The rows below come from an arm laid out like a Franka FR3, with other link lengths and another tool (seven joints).
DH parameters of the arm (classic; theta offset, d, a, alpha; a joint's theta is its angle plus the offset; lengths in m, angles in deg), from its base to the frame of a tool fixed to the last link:
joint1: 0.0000 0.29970 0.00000 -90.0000
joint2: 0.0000 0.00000 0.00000 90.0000
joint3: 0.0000 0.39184 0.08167 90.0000
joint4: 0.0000 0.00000 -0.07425 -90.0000
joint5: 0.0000 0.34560 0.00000 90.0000
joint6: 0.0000 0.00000 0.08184 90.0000
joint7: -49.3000 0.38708 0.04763 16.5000
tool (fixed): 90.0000 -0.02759 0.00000 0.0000
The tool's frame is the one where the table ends.
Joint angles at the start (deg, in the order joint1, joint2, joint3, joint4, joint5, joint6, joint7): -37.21 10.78 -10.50 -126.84 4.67 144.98 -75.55
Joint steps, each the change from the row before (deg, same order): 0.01 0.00 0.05 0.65 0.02 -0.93 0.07; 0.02 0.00 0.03 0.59 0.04 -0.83 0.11; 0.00 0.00 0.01 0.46 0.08 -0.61 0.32; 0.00 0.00 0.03 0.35 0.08 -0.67 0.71; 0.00 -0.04 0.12 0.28 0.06 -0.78 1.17; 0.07 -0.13 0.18 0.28 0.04 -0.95 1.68; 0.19 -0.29 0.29 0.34 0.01 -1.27 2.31; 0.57 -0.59 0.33 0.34 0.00 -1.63 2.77; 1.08 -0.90 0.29 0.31 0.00 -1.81 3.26; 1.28 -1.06 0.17 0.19 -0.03 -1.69 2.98; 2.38 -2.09 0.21 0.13 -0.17 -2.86 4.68; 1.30 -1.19 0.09 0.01 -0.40 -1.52 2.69
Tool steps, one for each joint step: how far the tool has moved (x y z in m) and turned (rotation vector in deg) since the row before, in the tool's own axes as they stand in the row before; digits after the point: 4 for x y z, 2 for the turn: 0.0006 -0.0006 -0.0030 0.21 -0.19 -0.06; 0.0007 -0.0005 -0.0028 0.21 -0.16 0.01; 0.0008 -0.0001 -0.0024 0.25 -0.08 0.29; 0.0001 -0.0010 -0.0015 0.44 -0.22 0.63; -0.0002 -0.0024 -0.0012 0.64 -0.34 0.95; -0.0001 -0.0039 -0.0018 0.80 -0.41 1.28; 0.0000 -0.0064 -0.0034 1.00 -0.49 1.61; -0.0004 -0.0109 -0.0057 1.10 -0.55 1.61; -0.0005 -0.0155 -0.0081 1.11 -0.48 1.61; -0.0019 -0.0161 -0.0084 0.89 -0.38 1.27; -0.0070 -0.0282 -0.0142 1.20 -0.64 1.63; -0.0056 -0.0137 -0.0068 0.37 -0.41 0.93
